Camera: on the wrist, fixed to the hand. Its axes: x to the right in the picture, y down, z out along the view.
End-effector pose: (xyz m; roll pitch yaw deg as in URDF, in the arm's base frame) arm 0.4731 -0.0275 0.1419 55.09 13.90 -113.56
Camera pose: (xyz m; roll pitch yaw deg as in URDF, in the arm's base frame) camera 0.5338 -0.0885 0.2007 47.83 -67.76 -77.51
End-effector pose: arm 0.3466 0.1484 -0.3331 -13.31 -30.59 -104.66
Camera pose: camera 0.4231 0.0870 -0.3682 -37.55 -9.66 -13.94
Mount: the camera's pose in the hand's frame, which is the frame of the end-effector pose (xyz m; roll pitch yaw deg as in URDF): 0.0166 0.0988 -0.0286 -5.50 -21.94 85.38
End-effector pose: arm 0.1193 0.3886 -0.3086 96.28 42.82 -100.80
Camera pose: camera 0.1214 0.3057 -0.2456 108.35 -36.39 -136.75
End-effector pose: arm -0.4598 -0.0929 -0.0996 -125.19 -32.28 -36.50
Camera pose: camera -0.4687 -0.1862 -0.1451 -115.21 51.35 -57.86
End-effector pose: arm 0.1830 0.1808 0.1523 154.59 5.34 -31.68
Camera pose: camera 0.1620 0.1033 0.2187 167.18 -2.98 -117.09
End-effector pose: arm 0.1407 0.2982 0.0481 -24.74 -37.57 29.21
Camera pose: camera 0.1501 0.3925 0.0049 -44.88 -0.45 114.15
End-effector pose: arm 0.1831 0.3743 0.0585 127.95 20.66 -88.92
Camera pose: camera 0.1458 0.3244 0.1420 147.24 -26.16 -163.01
